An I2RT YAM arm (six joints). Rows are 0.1 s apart.
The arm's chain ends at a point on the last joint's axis. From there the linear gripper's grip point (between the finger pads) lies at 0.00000 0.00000 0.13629 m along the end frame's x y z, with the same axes.
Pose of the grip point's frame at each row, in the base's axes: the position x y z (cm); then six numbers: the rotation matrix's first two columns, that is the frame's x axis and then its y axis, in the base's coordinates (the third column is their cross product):
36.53 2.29 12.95 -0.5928 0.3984 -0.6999 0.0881 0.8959 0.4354
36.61 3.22 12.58 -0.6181 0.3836 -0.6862 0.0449 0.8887 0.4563
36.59 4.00 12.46 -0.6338 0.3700 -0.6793 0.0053 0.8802 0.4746
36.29 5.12 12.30 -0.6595 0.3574 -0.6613 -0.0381 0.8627 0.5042
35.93 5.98 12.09 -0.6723 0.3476 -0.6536 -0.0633 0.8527 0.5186
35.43 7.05 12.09 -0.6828 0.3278 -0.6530 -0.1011 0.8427 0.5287
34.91 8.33 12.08 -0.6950 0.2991 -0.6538 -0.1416 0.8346 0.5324
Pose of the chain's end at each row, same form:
25.62 -0.39 20.67 -0.5928 0.3984 -0.6999 0.0881 0.8959 0.4354
25.91 -0.20 20.30 -0.6181 0.3836 -0.6862 0.0449 0.8887 0.4563
26.05 -0.05 20.09 -0.6338 0.3700 -0.6793 0.0053 0.8802 0.4746
26.06 0.24 19.87 -0.6595 0.3574 -0.6613 -0.0381 0.8627 0.5042
25.88 0.66 19.60 -0.6723 0.3476 -0.6536 -0.0633 0.8527 0.5186
25.57 1.23 19.48 -0.6828 0.3278 -0.6530 -0.1011 0.8427 0.5287
25.30 2.03 19.41 -0.6950 0.2991 -0.6538 -0.1416 0.8346 0.5324

